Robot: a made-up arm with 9 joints. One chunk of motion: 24 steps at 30 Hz.
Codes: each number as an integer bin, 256 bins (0 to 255) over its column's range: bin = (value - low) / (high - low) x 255, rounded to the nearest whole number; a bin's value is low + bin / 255 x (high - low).
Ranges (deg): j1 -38..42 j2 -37..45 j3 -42..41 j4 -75..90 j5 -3..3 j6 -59..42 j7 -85..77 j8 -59..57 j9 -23..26
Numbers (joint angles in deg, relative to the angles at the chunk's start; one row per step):
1: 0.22 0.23 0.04 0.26 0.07 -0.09 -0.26 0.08 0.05
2: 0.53 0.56 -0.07 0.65 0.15 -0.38 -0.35 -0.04 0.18
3: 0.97 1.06 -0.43 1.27 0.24 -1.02 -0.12 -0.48 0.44
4: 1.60 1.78 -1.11 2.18 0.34 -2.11 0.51 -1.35 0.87
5: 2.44 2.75 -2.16 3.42 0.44 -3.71 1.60 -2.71 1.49
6: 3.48 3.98 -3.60 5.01 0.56 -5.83 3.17 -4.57 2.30
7: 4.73 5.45 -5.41 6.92 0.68 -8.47 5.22 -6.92 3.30
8: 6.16 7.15 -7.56 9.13 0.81 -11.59 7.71 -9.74 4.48
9: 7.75 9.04 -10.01 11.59 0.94 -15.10 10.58 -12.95 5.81
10: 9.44 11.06 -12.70 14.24 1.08 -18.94 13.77 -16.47 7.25
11: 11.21 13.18 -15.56 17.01 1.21 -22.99 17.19 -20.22 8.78
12: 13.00 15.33 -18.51 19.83 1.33 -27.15 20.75 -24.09 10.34
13: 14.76 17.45 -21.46 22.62 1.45 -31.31 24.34 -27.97 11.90
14: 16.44 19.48 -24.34 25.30 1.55 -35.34 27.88 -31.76 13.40
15: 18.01 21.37 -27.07 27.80 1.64 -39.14 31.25 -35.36 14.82
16: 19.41 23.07 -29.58 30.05 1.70 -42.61 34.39 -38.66 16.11
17: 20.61 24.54 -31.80 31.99 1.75 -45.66 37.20 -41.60 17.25
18: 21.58 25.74 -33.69 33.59 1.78 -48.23 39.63 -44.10 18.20
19: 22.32 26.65 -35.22 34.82 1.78 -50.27 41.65 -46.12 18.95
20: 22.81 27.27 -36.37 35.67 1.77 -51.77 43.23 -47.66 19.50
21: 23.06 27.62 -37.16 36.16 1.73 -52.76 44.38 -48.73 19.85
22: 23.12 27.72 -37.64 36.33 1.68 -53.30 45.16 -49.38 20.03
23: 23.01 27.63 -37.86 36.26 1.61 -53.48 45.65 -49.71 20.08
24: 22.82 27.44 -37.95 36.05 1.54 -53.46 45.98 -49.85 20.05
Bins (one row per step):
1: 122 116 129 116 130 149 133 130 120
2: 123 117 129 117 134 148 133 130 121
3: 124 118 128 118 138 146 134 129 122
4: 126 121 126 119 142 144 135 127 124
5: 129 124 122 121 146 140 136 124 127
6: 132 127 118 124 151 134 139 120 132
7: 136 132 112 127 156 128 142 114 137
8: 141 137 106 130 162 120 146 108 143
9: 146 143 98 134 167 111 150 101 150
10: 151 149 90 138 173 101 155 93 157
11: 157 156 81 142 179 91 161 85 165
12: 163 163 72 147 184 80 166 77 174
13: 168 169 63 151 189 70 172 68 182
14: 174 176 54 155 193 60 178 60 189
15: 179 182 46 159 197 50 183 52 197
16: 183 187 38 162 200 41 188 45 204
17: 187 191 31 165 202 34 192 38 209
18: 190 195 26 168 203 27 196 33 214
19: 192 198 21 170 203 22 199 28 218
20: 194 200 17 171 203 18 202 25 221
21: 195 201 15 172 201 16 204 23 223
22: 195 201 13 172 199 14 205 21 224
23: 194 201 13 172 196 14 206 20 224
24: 194 200 12 172 193 14 206 20 224

